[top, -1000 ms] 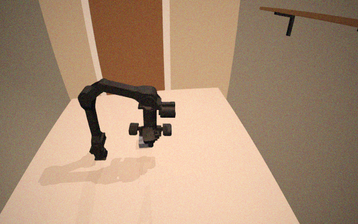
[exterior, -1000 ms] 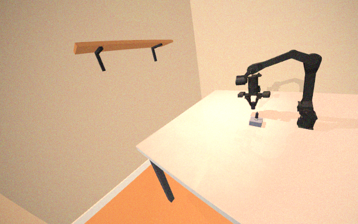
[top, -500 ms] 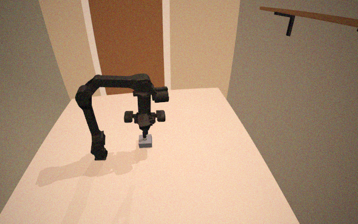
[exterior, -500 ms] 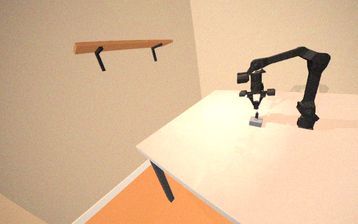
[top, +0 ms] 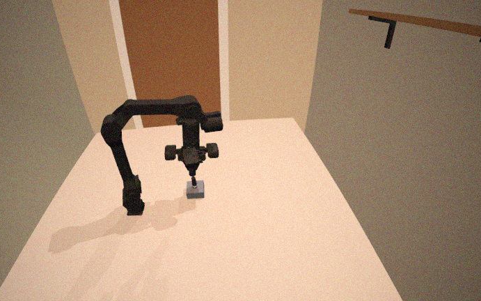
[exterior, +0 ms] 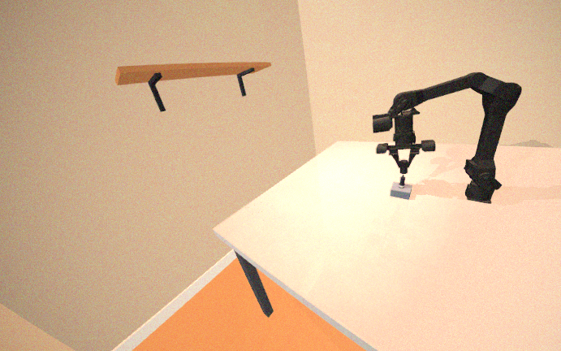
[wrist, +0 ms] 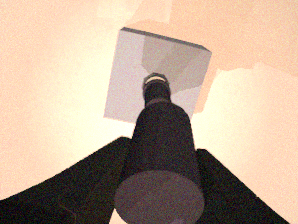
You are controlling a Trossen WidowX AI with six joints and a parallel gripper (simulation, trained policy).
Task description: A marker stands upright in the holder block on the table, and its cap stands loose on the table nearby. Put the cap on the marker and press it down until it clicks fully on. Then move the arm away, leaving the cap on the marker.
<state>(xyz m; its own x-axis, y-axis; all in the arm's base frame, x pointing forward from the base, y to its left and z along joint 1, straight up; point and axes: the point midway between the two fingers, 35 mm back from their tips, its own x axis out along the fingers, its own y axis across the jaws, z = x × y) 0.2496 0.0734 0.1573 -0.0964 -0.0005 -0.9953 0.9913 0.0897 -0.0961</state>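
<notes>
My gripper tip is 110 mm above the grey-blue holder block. Round my gripper tip: black marker cap: right at my gripper tip.
</notes>
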